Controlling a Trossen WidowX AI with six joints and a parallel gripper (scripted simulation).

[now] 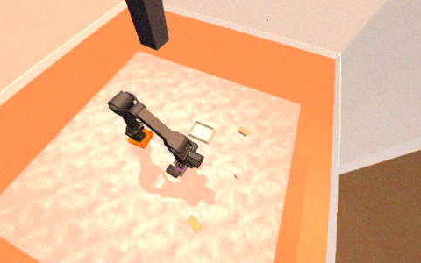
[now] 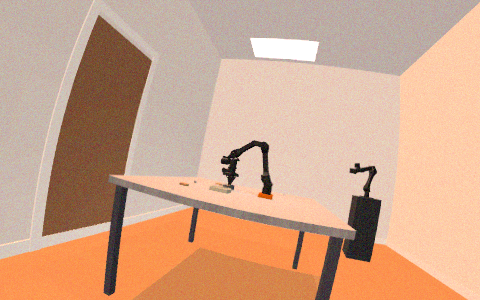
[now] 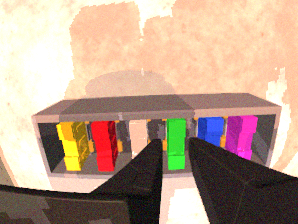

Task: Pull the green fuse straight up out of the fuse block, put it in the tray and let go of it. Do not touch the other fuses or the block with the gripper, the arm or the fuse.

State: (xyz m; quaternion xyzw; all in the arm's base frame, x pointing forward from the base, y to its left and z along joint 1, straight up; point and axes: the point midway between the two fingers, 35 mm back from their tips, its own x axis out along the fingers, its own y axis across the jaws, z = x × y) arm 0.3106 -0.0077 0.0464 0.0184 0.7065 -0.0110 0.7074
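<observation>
The white tray lies 2 cm behind my gripper tip, 22 cm to the left of it and 4 cm below it. Round my gripper tip: green fuse: 1 cm below.
</observation>
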